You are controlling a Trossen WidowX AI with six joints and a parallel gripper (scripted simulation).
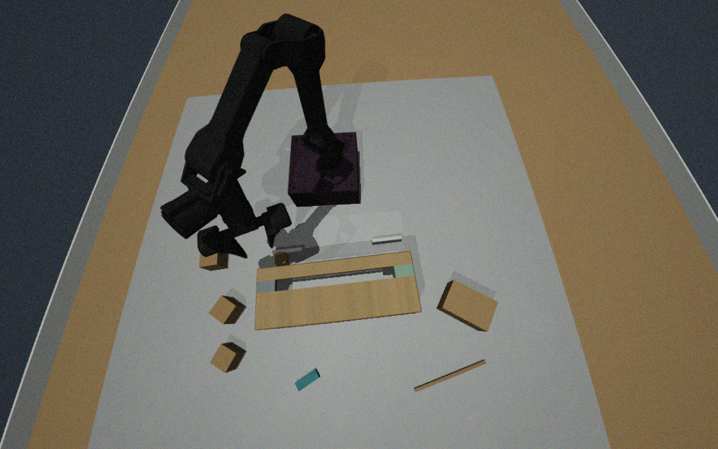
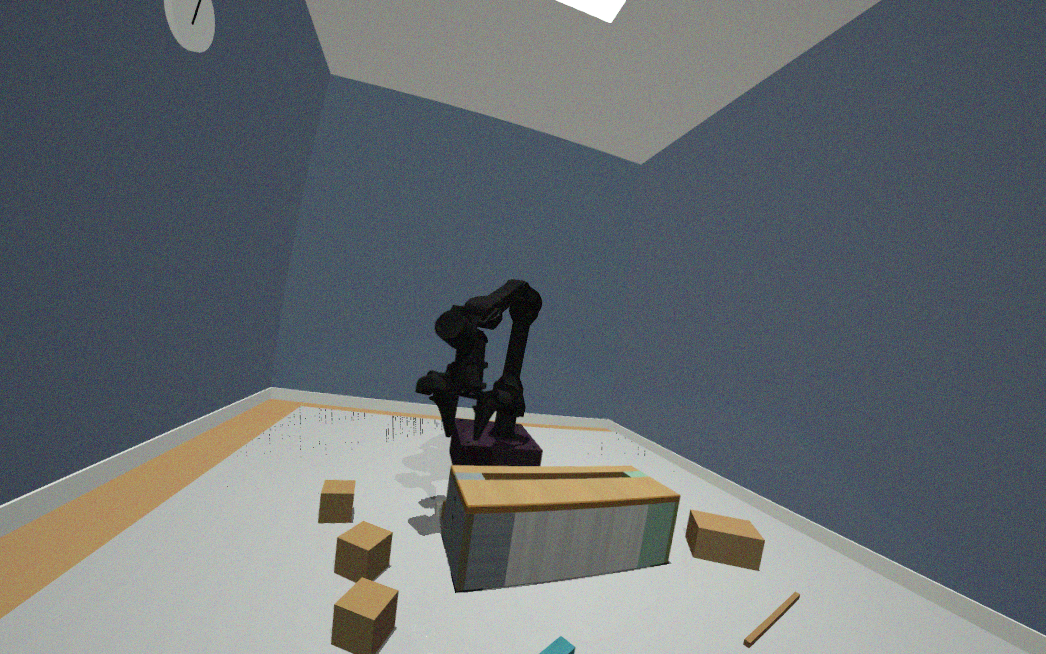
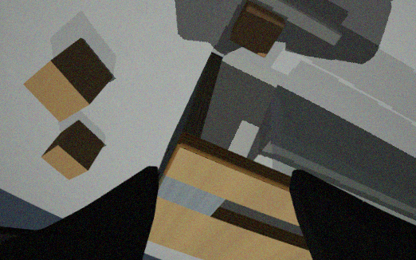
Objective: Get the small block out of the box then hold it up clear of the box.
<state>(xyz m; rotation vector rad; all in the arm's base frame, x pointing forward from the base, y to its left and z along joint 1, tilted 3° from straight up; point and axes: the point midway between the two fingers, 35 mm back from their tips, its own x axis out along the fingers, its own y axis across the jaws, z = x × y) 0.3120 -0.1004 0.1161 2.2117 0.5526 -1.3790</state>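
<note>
The small block is 150 mm below my gripper tip and 20 mm behind it. The rest, counted from my gripper tip: tan block (530 mm to the left, 140 mm below, 30 mm ahead); teal piece (280 mm ahead, 160 mm below, 150 mm to the left); wooden box (180 mm to the left, 100 mm below, 20 mm ahead).
</note>
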